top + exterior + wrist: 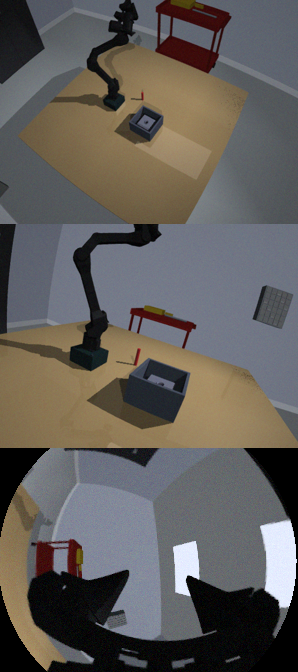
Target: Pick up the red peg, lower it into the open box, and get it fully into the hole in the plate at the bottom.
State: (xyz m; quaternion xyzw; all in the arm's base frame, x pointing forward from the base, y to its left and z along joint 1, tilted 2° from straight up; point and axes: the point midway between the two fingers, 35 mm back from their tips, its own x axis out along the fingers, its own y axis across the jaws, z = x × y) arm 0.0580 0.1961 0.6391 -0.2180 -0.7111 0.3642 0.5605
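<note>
Now: gripper tip 13 cm short of the red peg, 14 cm to the left of it and 67 cm above it. Round my gripper tip: grey box 26 cm ahead, 33 cm to the right, 68 cm below.
</note>
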